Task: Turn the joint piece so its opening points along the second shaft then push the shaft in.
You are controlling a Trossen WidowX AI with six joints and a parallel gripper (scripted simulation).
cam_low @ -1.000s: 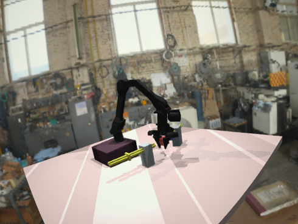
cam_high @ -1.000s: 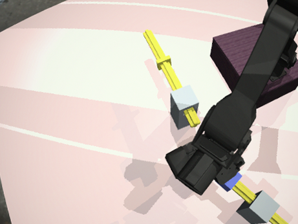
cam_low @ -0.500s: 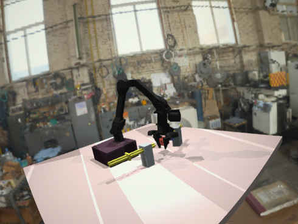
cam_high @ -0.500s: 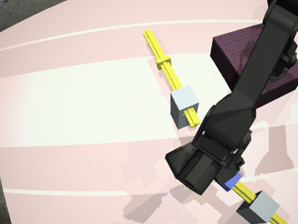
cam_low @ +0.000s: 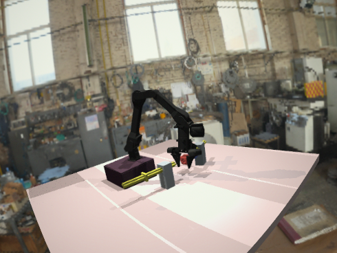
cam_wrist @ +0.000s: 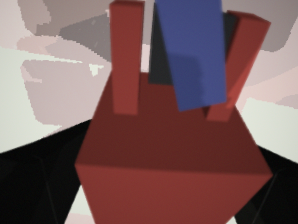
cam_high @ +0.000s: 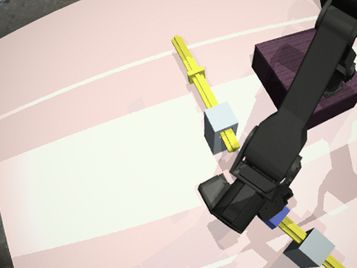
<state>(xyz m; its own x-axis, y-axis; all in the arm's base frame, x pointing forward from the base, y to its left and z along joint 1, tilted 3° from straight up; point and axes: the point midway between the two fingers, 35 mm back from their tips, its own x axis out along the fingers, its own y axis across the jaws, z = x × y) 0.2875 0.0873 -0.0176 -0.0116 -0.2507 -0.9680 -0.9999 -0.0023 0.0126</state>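
My gripper tip is 30 mm to the right of the red forked joint piece and 40 mm below it.
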